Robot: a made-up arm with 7 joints.
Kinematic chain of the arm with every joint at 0, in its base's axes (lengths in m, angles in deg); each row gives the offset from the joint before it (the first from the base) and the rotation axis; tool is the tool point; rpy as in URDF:
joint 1: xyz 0 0 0.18 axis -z
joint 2: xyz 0 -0.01 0.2 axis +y
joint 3: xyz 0 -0.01 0.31 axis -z
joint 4: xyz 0 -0.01 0.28 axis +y
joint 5: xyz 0 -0.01 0.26 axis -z
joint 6: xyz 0 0 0.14 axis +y
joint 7: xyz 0 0 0.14 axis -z
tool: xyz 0 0 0 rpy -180 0 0
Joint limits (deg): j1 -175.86..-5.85 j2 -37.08..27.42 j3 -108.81..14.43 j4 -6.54..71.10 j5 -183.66..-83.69 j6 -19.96..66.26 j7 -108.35..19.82
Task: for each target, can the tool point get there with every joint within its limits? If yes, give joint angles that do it. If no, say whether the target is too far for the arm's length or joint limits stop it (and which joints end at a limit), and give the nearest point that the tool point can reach.
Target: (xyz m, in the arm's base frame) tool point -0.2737 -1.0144 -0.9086
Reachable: no: too far | nearest point -0.1888 -0.6999 0.8119 | short by 1.751 m
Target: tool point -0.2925 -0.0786 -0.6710
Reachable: no: joint limits stop it (at a limit: joint 1, joint 2, joint 4, joint 6) | nearest point -0.7873 -0.0061 0.7806 | short by 1.535 m
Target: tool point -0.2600 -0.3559 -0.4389
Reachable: no: joint limits stop it (at a limit: joint 2, joint 3, joint 4, joint 5, joint 6) | nearest point -0.4276 -0.5854 0.8119 | short by 1.283 m
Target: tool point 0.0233 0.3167 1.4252
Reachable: yes | joints -60.16 4.98 -45.08 24.19 -168.26 -13.42 7.48
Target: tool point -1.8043 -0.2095 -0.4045
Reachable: no: too far | nearest point -0.7865 -0.0175 0.7815 | short by 1.575 m
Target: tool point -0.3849 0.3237 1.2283
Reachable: yes | joints -91.60 9.03 -60.93 56.43 -98.55 16.82 -33.03
